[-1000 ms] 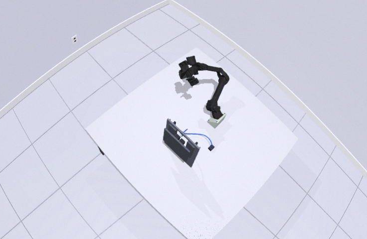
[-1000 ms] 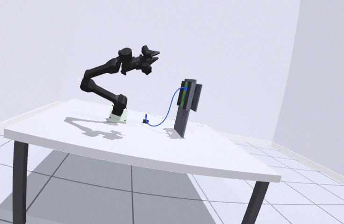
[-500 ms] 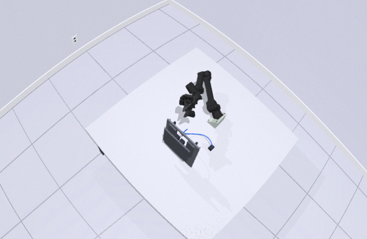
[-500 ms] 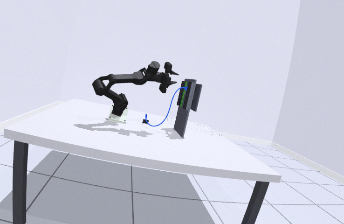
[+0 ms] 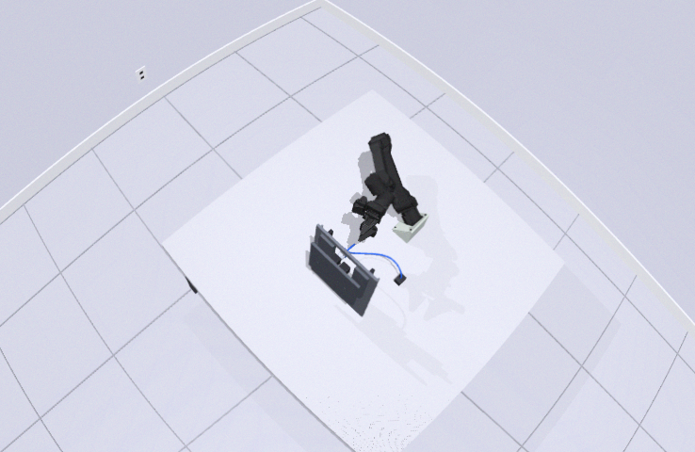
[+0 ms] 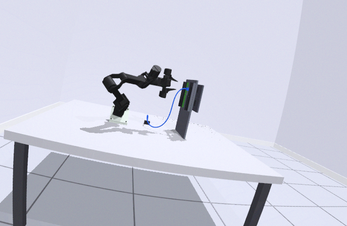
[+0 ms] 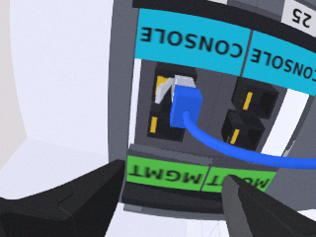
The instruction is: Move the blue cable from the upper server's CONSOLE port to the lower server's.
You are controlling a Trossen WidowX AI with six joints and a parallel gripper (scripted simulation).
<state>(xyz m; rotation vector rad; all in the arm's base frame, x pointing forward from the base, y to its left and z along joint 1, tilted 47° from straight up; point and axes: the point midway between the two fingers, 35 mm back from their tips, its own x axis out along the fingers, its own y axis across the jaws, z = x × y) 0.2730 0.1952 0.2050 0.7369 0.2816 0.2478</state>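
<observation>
My gripper tip is 100 mm short of the plug and 10 mm to the right of it.
</observation>
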